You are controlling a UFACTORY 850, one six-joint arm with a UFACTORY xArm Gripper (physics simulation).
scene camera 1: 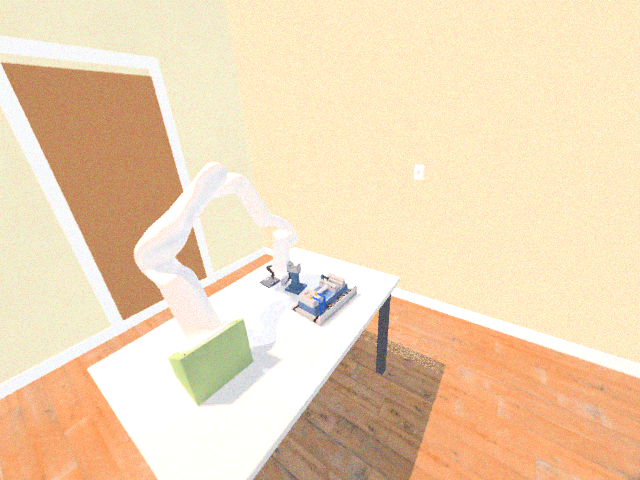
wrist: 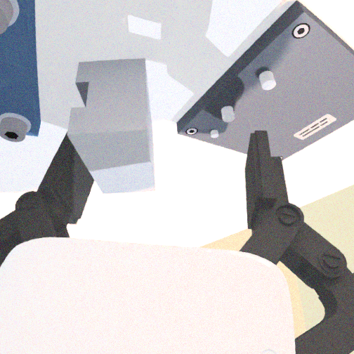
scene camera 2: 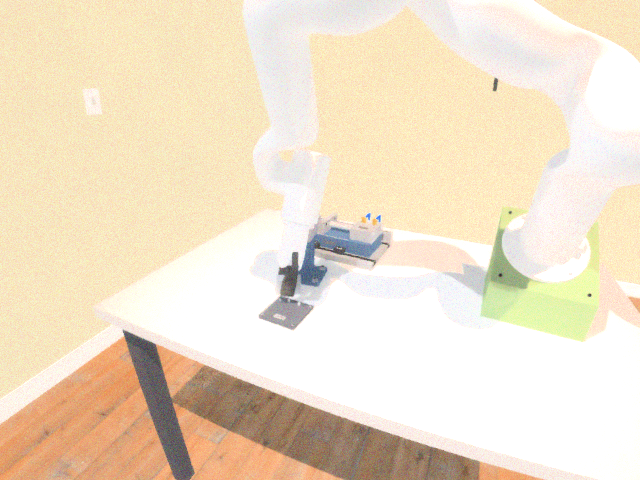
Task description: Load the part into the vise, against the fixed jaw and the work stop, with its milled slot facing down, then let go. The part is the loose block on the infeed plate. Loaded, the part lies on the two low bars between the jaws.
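Note:
The part, a grey block (scene camera 1: 284, 281) (wrist: 117, 117), is off the infeed plate (scene camera 1: 269, 282) (scene camera 2: 286, 313) (wrist: 320, 85), between it and a blue stand. In the wrist view its slot shows as a notch on the left side, facing the stand, not down. My gripper (scene camera 1: 279, 274) (wrist: 166, 147) is open and low over the table. The block is ahead of the left finger, close to its tip; contact cannot be told. The right finger is near the plate's corner. The vise (scene camera 1: 324, 299) (scene camera 2: 348, 240), blue with grey jaws, holds no visible part; its bars are unclear.
The blue stand (scene camera 1: 295, 281) (scene camera 2: 310, 268) (wrist: 17, 60) rises close beside the gripper, between it and the vise. The plate carries several short pins. Blue and orange pieces stick up on one end of the vise. The green base block (scene camera 1: 219, 364) (scene camera 2: 537, 310) carries the arm.

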